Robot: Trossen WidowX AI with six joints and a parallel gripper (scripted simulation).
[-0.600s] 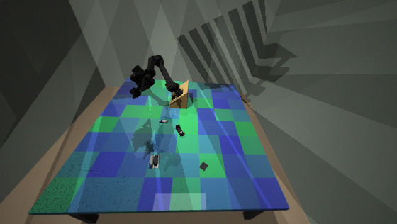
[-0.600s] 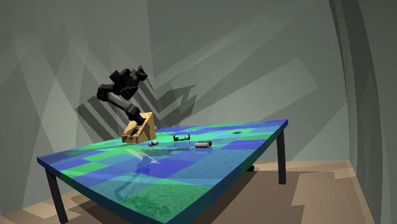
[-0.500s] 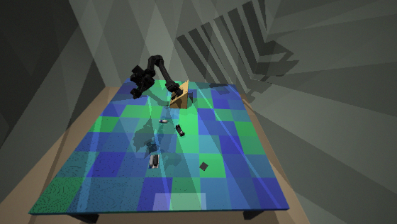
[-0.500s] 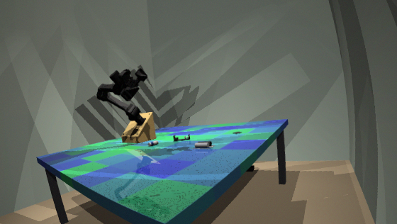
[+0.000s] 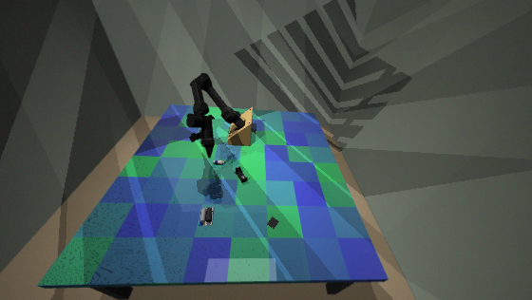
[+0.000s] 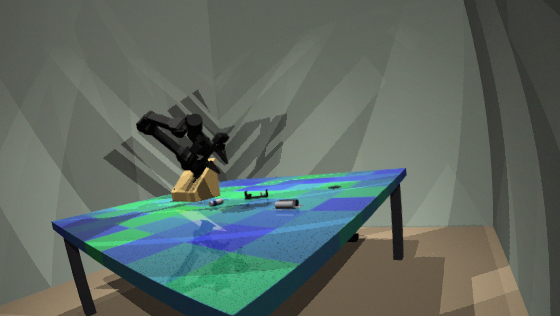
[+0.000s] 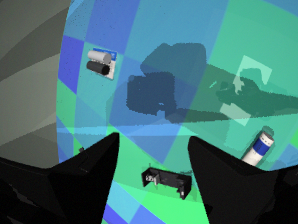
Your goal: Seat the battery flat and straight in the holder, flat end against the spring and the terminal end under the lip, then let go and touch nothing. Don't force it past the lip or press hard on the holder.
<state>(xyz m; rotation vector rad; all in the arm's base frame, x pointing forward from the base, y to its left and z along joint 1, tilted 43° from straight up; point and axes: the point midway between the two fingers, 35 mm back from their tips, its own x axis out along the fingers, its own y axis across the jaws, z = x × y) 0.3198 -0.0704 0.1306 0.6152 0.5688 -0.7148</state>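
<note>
Right now my gripper tip is 10 cm past the battery, 2 cm to the right of it and 14 cm above it. Round my gripper tip: black square piece: 27 cm ahead, 35 cm to the left, 14 cm below.
</note>
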